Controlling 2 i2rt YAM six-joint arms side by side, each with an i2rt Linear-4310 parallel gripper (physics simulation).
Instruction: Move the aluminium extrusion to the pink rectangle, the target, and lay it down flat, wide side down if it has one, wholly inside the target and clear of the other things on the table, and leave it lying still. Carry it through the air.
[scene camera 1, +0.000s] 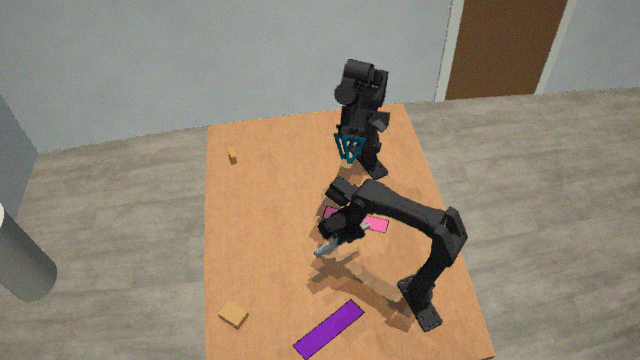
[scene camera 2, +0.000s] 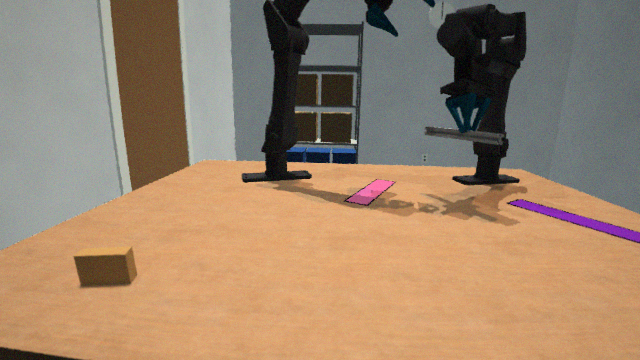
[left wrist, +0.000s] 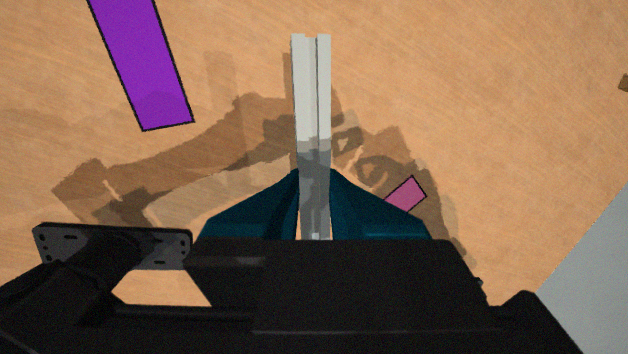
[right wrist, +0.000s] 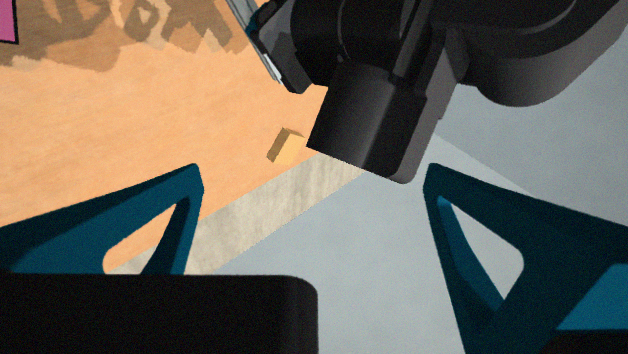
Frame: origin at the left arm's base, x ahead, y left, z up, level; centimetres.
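Seen in the pictures: left gripper, fingertip midpoint: (scene camera 1: 336, 241) (scene camera 2: 467, 133) (left wrist: 314, 176) (right wrist: 256, 28); right gripper, fingertip midpoint: (scene camera 1: 346, 161) (scene camera 2: 415, 20) (right wrist: 313, 176); left arm's base, origin of the base link: (scene camera 1: 419, 303) (scene camera 2: 485, 180) (left wrist: 122, 246); right arm's base, origin of the base link: (scene camera 1: 368, 161) (scene camera 2: 276, 177).
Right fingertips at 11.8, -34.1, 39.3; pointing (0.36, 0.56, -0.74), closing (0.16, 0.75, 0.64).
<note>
Offsets run from my right fingertips to a thing's top centre, as dx, dy, dz. "spot": to the spot under its first point.
The grey aluminium extrusion {+5.2, +9.8, -22.4} (scene camera 1: 326, 247) (scene camera 2: 445, 133) (left wrist: 313, 110) (right wrist: 265, 56) is held level, high above the table. My left gripper (scene camera 2: 467, 131) (left wrist: 314, 176) is shut on it near its middle; in scene camera 1 the left arm's wrist hides most of these fingers. The pink rectangle (scene camera 1: 378, 224) (scene camera 2: 376, 188) (left wrist: 407, 194) (right wrist: 7, 22) lies flat on the table, partly hidden by the left arm in scene camera 1, and the extrusion is not over its visible right end. My right gripper (right wrist: 313, 176) is open and empty, raised above the table beyond the pink rectangle in scene camera 1.
A purple rectangle {spot: +18.7, +30.2, -39.1} (scene camera 1: 328, 329) (scene camera 2: 575, 217) (left wrist: 142, 65) lies at the bottom of scene camera 1. A tan block {+45.1, +14.6, -36.3} (scene camera 1: 233, 314) (right wrist: 286, 147) lies at the lower left there. Another tan block {+26.5, -52.1, -35.3} (scene camera 1: 232, 156) (scene camera 2: 105, 267) lies at the upper left. The two arms are close together.
</note>
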